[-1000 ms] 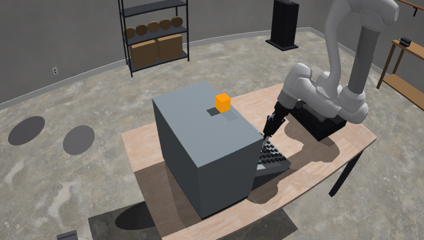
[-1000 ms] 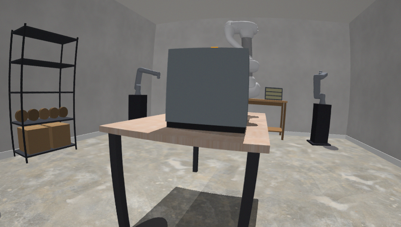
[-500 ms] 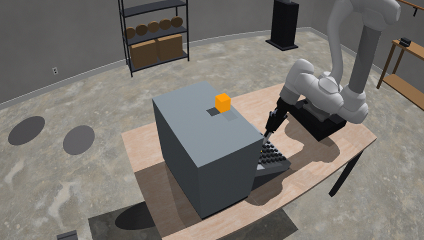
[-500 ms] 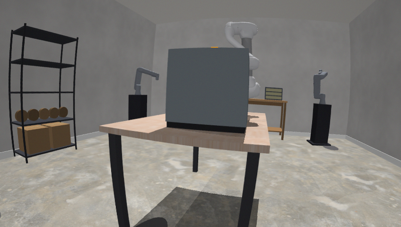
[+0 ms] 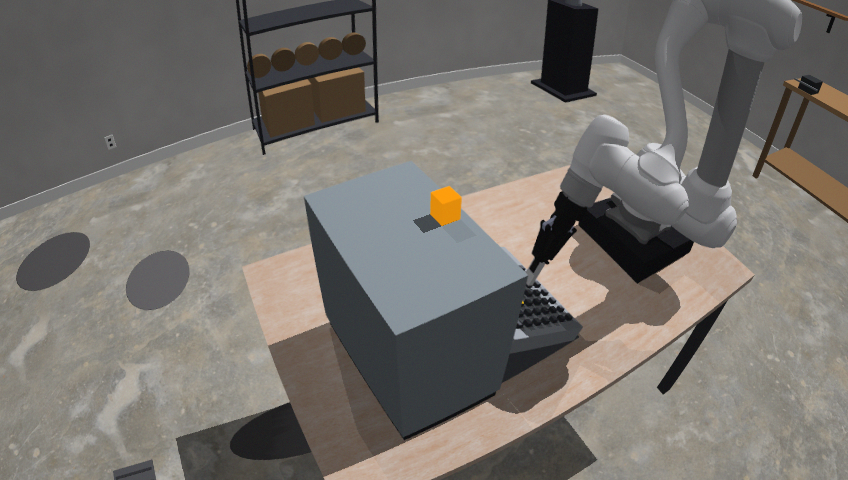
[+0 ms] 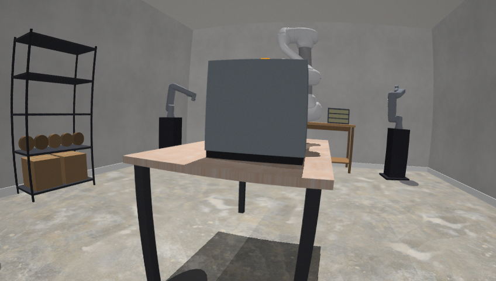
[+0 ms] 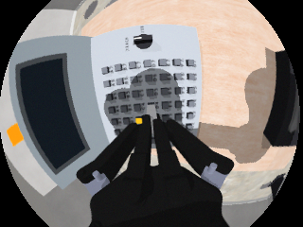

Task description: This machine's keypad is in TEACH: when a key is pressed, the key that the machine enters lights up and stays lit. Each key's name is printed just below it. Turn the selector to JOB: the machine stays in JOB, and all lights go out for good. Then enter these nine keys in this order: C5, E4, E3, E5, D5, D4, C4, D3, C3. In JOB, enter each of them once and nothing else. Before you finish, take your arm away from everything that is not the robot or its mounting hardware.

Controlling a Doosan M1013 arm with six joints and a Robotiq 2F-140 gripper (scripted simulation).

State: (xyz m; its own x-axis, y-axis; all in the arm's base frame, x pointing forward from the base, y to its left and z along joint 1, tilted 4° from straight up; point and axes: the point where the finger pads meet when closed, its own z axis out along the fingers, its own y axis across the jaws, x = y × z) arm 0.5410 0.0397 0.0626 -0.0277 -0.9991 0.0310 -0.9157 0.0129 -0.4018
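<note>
My hand is 30 mm short of the black selector knob, 160 mm to the left of it and 50 mm above it. The rest, counted from my hand: keypad (50 mm ahead, 50 mm to the right, 100 mm below); then key C3 (60 mm ahead, 30 mm to the left, 40 mm below).
</note>
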